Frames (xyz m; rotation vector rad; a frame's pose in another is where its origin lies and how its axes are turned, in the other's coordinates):
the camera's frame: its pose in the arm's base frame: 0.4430 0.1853 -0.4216 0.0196 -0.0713 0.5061
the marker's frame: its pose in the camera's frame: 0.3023 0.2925 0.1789 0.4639 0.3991 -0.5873
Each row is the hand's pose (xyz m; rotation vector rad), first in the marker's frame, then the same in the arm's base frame.
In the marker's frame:
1: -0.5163 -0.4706 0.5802 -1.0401 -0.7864 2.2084
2: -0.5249 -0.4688 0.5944 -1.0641 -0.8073 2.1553
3: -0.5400 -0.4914 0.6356 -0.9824 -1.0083 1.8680
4: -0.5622 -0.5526 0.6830 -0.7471 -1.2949 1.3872
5: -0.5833 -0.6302 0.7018 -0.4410 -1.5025 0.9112
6: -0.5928 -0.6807 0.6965 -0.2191 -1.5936 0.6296
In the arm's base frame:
1: 0.2440 -0.0780 0.3223 -0.3801 -0.8973 2.0068
2: 0.2421 -0.0817 0.3385 -0.4069 -0.8988 1.9582
3: 0.2413 -0.1183 0.3716 -0.3636 -0.9904 1.6445
4: 0.2307 -0.1930 0.3997 -0.2154 -1.1217 1.1154
5: 0.2071 -0.2722 0.3976 -0.0155 -1.2095 0.5918
6: 0.1887 -0.3170 0.3799 0.1347 -1.2458 0.2778

